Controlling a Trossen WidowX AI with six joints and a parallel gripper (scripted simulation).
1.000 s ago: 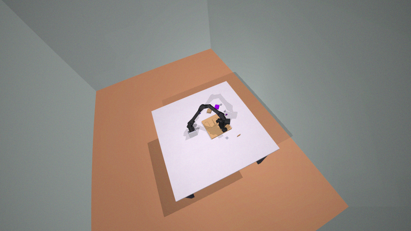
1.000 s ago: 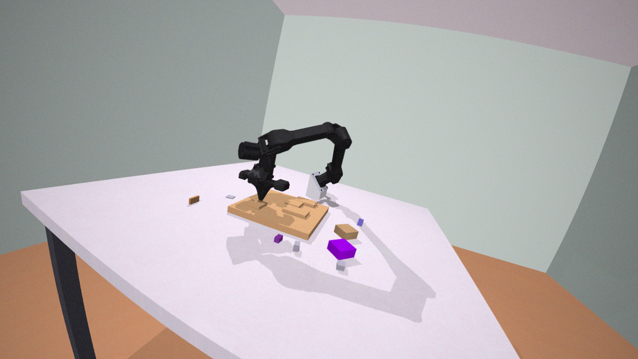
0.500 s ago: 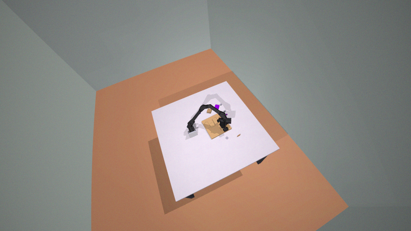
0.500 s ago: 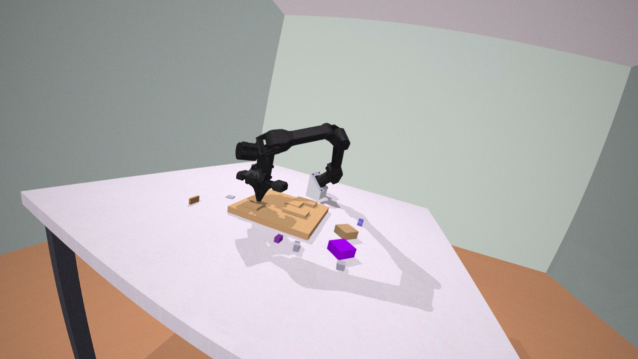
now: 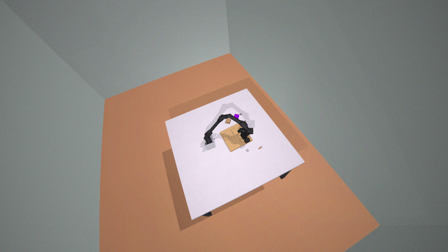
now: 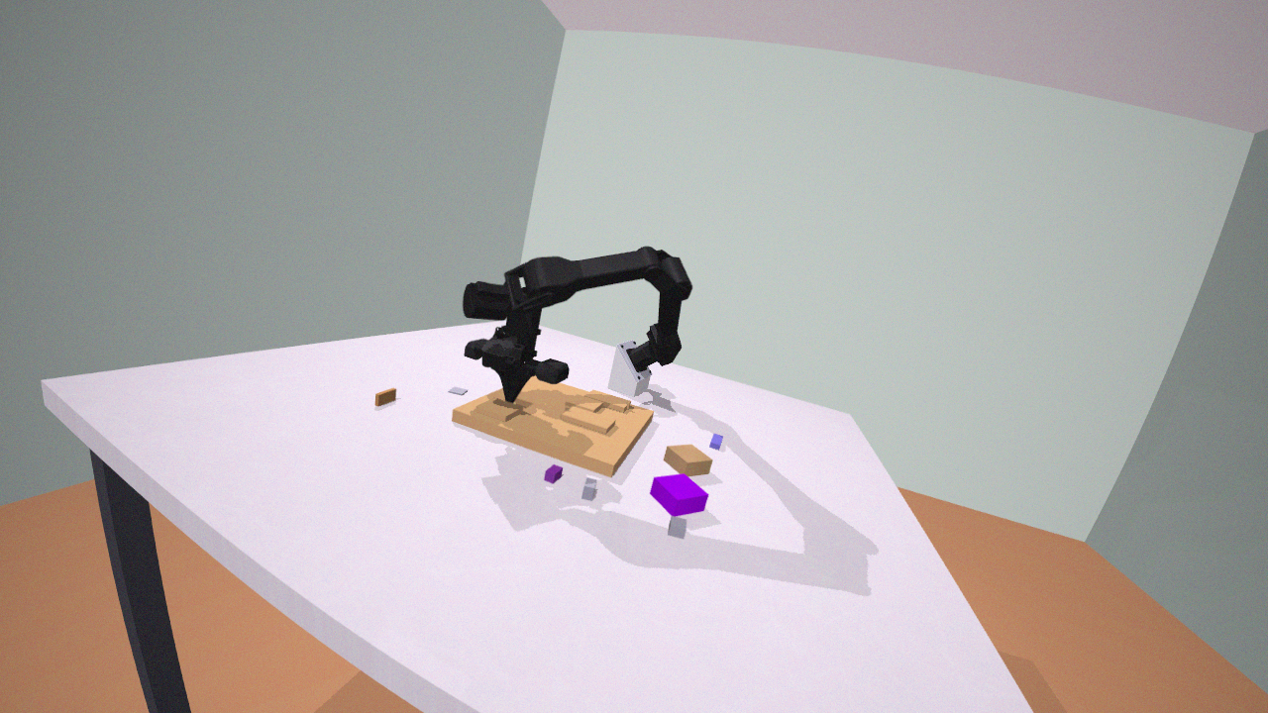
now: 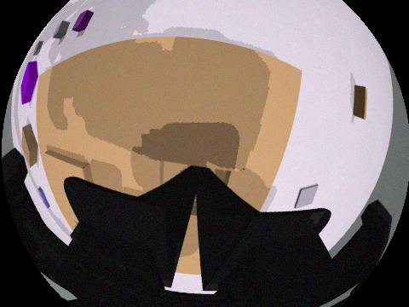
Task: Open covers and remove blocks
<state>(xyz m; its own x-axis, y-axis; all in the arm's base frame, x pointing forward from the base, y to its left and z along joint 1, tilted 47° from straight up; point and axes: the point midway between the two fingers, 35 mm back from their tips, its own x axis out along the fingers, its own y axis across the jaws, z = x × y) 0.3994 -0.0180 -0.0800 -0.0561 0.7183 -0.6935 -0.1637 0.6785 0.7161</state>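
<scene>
The grey tile is 10 mm behind my gripper tip, 140 mm to the right of it and 20 mm below it. The rest, counted from my gripper tip: large purple block (40 mm ahead, 350 mm to the left, 10 mm below); then small purple cube (120 mm ahead, 180 mm to the left, 20 mm below); then brown box (90 mm behind, 330 mm to the left, 10 mm below).
</scene>
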